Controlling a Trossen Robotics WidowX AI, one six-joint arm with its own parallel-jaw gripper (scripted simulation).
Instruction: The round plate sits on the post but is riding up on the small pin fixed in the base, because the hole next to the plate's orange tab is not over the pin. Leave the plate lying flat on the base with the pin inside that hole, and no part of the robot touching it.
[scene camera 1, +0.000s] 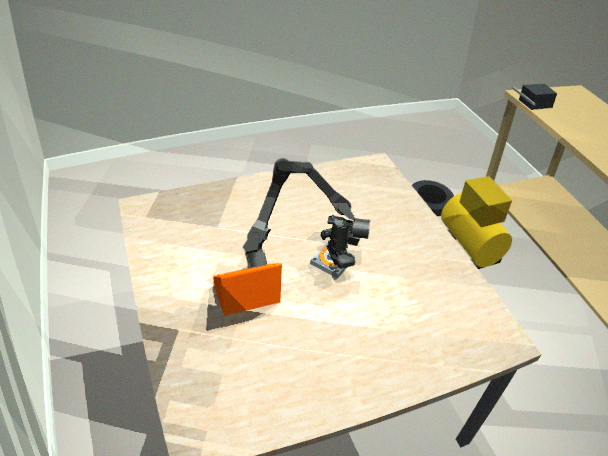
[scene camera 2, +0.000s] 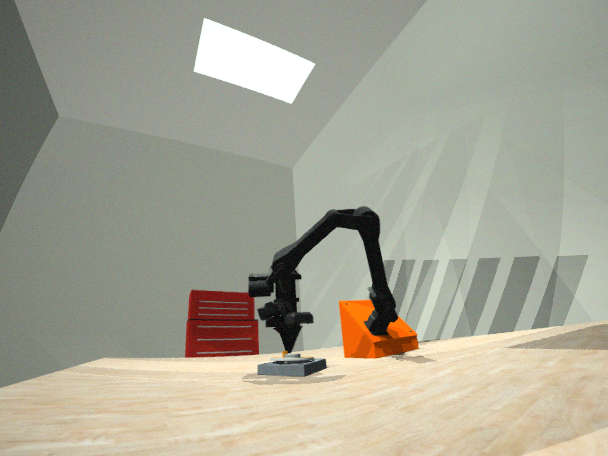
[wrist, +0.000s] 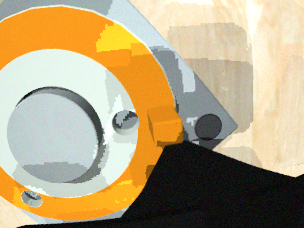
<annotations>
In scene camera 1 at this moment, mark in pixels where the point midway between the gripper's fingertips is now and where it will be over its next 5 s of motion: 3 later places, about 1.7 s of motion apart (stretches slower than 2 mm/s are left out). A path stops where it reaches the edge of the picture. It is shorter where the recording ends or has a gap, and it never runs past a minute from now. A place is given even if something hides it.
My gripper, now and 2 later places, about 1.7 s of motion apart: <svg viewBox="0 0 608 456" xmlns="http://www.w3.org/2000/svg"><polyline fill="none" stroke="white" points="335,264 346,257 342,247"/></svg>
</annotations>
